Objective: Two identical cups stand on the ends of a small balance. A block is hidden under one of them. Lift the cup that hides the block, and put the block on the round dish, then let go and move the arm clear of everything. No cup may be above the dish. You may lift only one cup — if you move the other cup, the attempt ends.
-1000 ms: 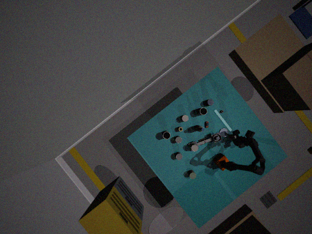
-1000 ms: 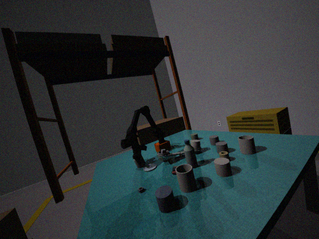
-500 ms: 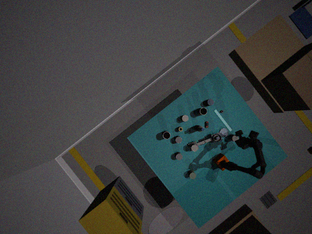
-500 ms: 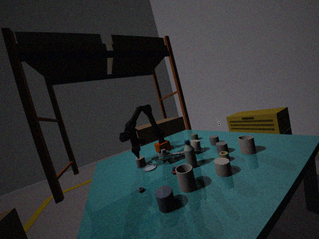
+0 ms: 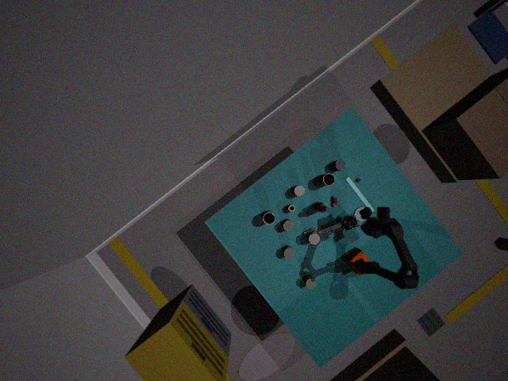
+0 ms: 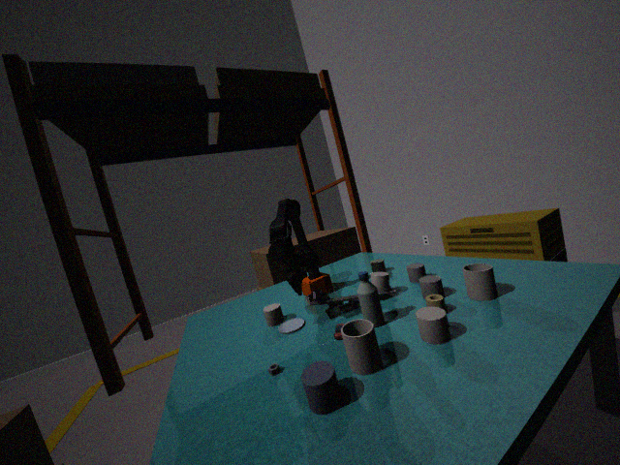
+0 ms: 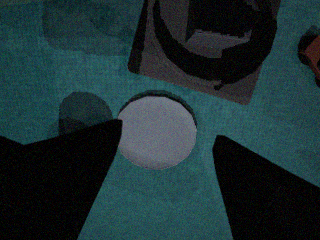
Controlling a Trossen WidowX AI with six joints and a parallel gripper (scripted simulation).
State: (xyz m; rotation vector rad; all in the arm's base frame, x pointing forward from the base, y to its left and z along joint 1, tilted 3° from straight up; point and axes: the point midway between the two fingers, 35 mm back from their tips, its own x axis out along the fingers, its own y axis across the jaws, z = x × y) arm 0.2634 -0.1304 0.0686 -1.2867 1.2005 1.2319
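Right now my gripper tip is 6 cm to the left of the pale round dish and 11 cm above it. Round my gripper tip: balance beam 2 cm ahead, 19 cm to the left, 7 cm below; red block 17 cm ahead, 8 cm to the left, 10 cm below.
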